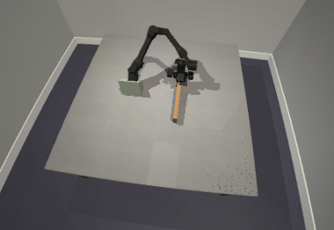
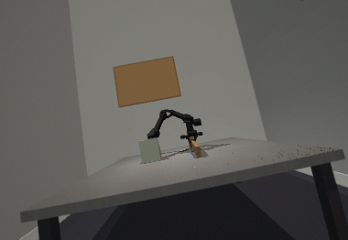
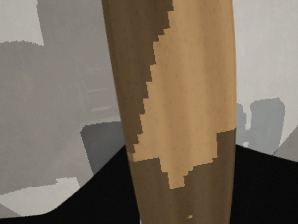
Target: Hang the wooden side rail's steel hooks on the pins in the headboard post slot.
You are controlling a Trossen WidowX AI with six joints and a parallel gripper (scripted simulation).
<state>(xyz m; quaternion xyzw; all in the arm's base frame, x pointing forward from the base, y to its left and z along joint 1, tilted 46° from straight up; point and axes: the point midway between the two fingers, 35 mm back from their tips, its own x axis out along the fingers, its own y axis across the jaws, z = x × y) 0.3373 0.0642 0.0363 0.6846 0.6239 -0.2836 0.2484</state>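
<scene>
Right now the wooden headboard post is 10 mm ahead of my gripper tip, 130 mm to the left of it and 40 mm above it.
</scene>
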